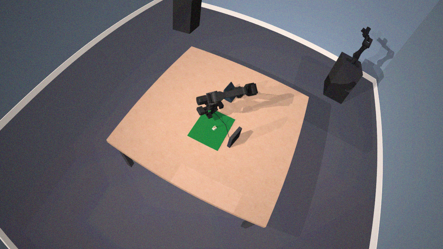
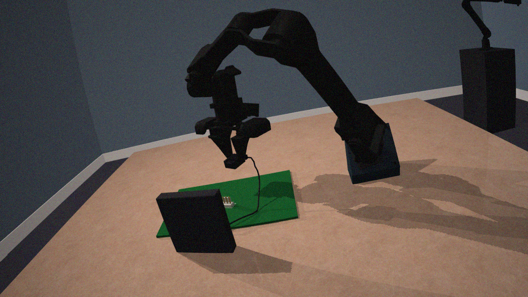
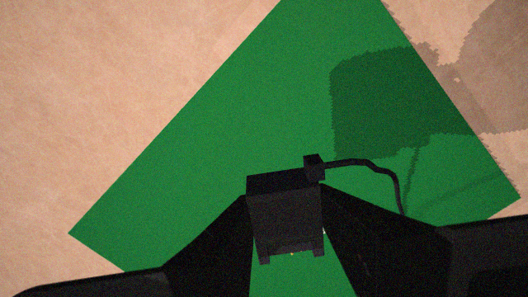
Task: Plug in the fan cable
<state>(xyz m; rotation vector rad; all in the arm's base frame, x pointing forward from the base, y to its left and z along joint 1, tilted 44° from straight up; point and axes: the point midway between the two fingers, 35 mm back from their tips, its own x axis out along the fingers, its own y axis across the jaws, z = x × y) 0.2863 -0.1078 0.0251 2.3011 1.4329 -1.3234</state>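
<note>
Now: gripper tip 4 cm short of the green board, 5 cm to the right of it and 9 cm above it. Also, from my gripper tip: dark fan 7 cm ahead, 22 cm to the left, 2 cm below; then black plug 1 cm to the left.
</note>
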